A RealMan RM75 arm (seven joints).
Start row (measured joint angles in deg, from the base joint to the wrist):
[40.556, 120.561, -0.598, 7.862, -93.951, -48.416, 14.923]
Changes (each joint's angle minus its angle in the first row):
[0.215, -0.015, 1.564, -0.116, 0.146, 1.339, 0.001]
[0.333, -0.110, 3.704, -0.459, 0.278, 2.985, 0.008]
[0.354, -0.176, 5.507, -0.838, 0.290, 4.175, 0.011]
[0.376, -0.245, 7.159, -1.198, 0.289, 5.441, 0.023]
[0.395, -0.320, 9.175, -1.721, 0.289, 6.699, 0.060]
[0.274, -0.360, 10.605, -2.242, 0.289, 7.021, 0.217]
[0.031, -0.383, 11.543, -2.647, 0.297, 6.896, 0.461]
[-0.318, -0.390, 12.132, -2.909, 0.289, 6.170, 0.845]
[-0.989, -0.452, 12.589, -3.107, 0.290, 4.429, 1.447]
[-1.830, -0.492, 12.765, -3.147, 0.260, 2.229, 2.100]
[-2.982, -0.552, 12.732, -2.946, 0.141, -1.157, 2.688]
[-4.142, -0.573, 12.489, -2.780, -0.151, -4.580, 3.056]
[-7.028, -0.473, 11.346, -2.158, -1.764, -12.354, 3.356]
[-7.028, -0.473, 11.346, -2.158, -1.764, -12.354, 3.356]
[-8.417, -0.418, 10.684, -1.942, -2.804, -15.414, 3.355]
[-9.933, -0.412, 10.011, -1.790, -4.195, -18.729, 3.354]
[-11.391, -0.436, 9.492, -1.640, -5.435, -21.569, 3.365]
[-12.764, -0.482, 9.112, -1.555, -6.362, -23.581, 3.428]
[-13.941, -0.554, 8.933, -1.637, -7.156, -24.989, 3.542]
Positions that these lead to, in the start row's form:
[40.771, 120.546, 0.966, 7.746, -93.805, -47.077, 14.924]
[40.889, 120.451, 3.106, 7.403, -93.673, -45.431, 14.931]
[40.910, 120.385, 4.909, 7.024, -93.661, -44.241, 14.934]
[40.932, 120.316, 6.561, 6.664, -93.662, -42.975, 14.946]
[40.951, 120.241, 8.577, 6.141, -93.662, -41.717, 14.983]
[40.830, 120.201, 10.007, 5.620, -93.662, -41.395, 15.140]
[40.587, 120.178, 10.945, 5.215, -93.654, -41.520, 15.384]
[40.238, 120.171, 11.534, 4.953, -93.662, -42.246, 15.768]
[39.567, 120.109, 11.991, 4.755, -93.661, -43.987, 16.370]
[38.726, 120.069, 12.167, 4.715, -93.691, -46.187, 17.023]
[37.574, 120.009, 12.134, 4.916, -93.810, -49.573, 17.611]
[36.414, 119.988, 11.891, 5.082, -94.102, -52.996, 17.979]
[33.528, 120.088, 10.748, 5.704, -95.715, -60.770, 18.279]
[33.528, 120.088, 10.748, 5.704, -95.715, -60.770, 18.279]
[32.139, 120.143, 10.086, 5.920, -96.755, -63.830, 18.278]
[30.623, 120.149, 9.413, 6.072, -98.146, -67.145, 18.277]
[29.165, 120.125, 8.894, 6.222, -99.386, -69.985, 18.288]
[27.792, 120.079, 8.514, 6.307, -100.313, -71.997, 18.351]
[26.615, 120.007, 8.335, 6.225, -101.107, -73.405, 18.465]

